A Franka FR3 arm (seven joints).
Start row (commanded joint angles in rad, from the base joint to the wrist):
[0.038 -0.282 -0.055 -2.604 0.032 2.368 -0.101]
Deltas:
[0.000 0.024 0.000 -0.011 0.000 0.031 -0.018]
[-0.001 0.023 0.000 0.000 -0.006 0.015 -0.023]
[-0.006 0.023 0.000 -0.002 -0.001 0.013 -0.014]
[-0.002 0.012 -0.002 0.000 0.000 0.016 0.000]
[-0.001 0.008 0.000 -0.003 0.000 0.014 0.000]
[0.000 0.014 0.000 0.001 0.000 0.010 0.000]
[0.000 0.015 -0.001 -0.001 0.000 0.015 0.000]
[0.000 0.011 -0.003 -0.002 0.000 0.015 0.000]
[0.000 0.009 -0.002 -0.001 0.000 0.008 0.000]
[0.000 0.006 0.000 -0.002 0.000 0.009 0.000]
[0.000 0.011 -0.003 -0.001 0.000 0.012 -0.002]
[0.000 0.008 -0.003 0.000 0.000 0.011 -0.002]
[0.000 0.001 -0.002 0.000 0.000 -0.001 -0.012]
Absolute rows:
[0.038 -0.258 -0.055 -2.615 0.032 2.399 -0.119]
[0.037 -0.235 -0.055 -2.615 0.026 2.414 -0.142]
[0.031 -0.212 -0.055 -2.617 0.025 2.427 -0.156]
[0.029 -0.200 -0.057 -2.617 0.025 2.443 -0.156]
[0.028 -0.192 -0.057 -2.620 0.025 2.457 -0.156]
[0.028 -0.178 -0.057 -2.619 0.025 2.467 -0.156]
[0.028 -0.163 -0.058 -2.620 0.025 2.482 -0.156]
[0.028 -0.152 -0.061 -2.622 0.025 2.497 -0.156]
[0.028 -0.143 -0.063 -2.623 0.025 2.505 -0.156]
[0.028 -0.137 -0.063 -2.625 0.025 2.514 -0.156]
[0.028 -0.126 -0.066 -2.626 0.025 2.526 -0.158]
[0.028 -0.118 -0.069 -2.626 0.025 2.537 -0.160]
[0.028 -0.117 -0.071 -2.626 0.025 2.536 -0.172]

